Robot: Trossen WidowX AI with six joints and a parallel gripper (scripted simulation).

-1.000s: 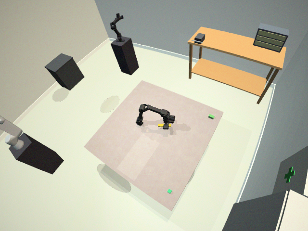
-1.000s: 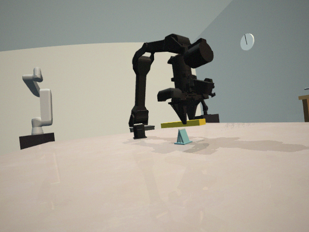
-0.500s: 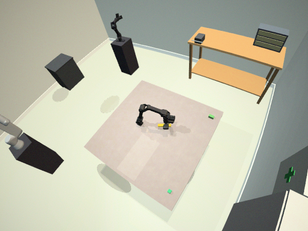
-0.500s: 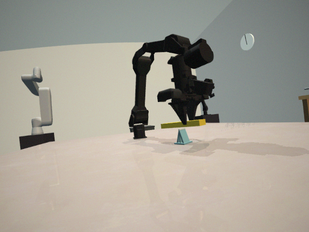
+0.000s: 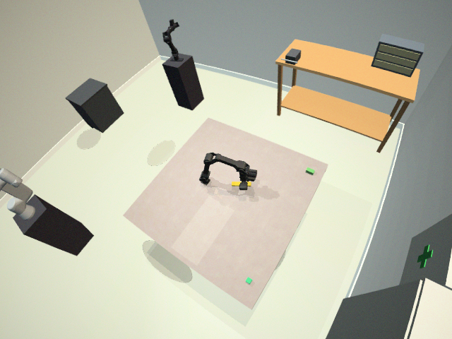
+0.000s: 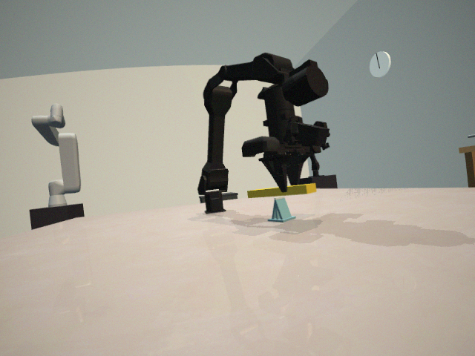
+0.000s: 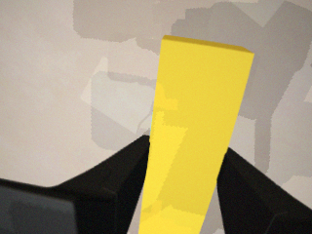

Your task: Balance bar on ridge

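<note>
The yellow bar lies 3 cm behind my gripper tip and 1 cm to the right of it.
</note>
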